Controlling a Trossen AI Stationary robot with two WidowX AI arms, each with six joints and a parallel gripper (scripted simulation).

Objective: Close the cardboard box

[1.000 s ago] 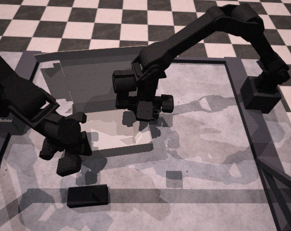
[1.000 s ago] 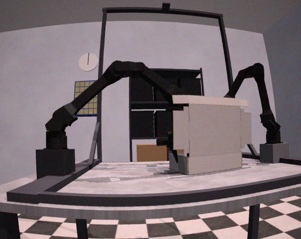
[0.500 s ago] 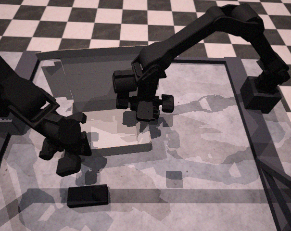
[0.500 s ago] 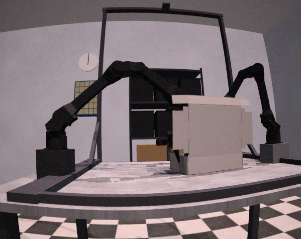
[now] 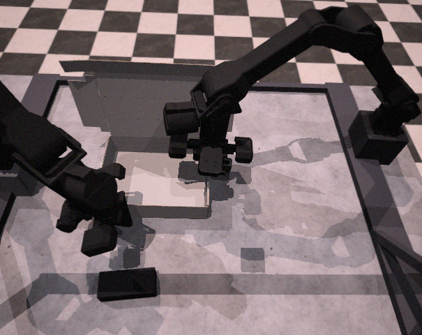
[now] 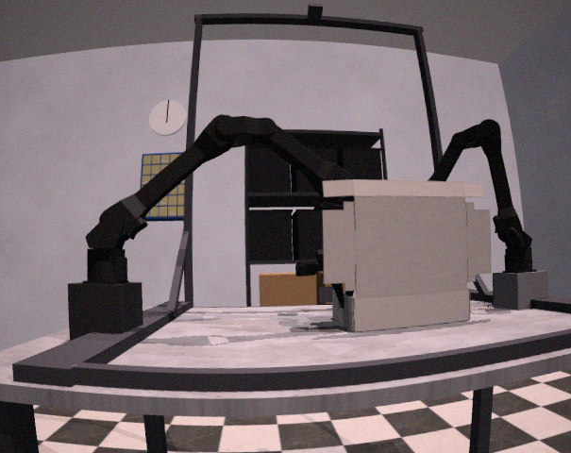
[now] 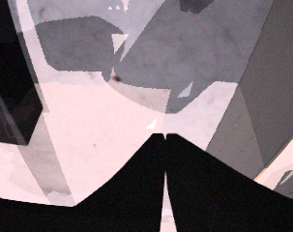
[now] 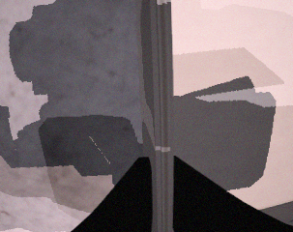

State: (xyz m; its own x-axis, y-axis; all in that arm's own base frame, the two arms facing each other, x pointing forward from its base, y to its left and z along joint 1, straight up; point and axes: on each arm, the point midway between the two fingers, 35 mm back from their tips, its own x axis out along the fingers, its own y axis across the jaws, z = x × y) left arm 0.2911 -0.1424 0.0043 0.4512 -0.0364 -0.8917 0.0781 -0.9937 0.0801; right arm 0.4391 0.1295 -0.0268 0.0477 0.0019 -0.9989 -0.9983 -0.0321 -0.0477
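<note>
Right now the black block is 110 mm behind my left hand and 70 mm below it.
</note>
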